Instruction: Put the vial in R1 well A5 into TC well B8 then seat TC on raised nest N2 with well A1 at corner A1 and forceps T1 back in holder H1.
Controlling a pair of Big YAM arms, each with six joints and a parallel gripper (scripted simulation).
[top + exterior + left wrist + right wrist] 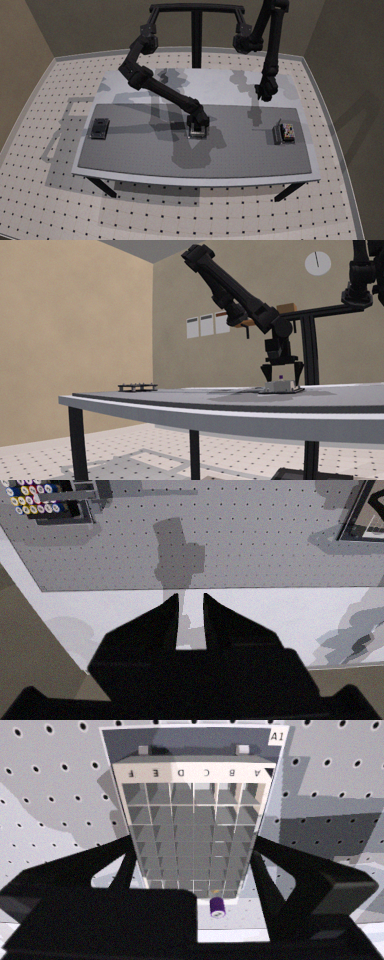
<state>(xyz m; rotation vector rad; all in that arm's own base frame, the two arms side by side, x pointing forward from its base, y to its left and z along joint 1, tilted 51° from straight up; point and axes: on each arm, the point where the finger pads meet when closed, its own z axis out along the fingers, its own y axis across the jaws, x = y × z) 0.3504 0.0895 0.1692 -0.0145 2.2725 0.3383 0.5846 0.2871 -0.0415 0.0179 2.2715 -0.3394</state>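
The tube carrier TC is right at my right hand. Round my right hand: holder h1: 90 mm ahead, 540 mm to the left, 10 mm below; then raised nest n2: 10 mm ahead, 700 mm to the right.
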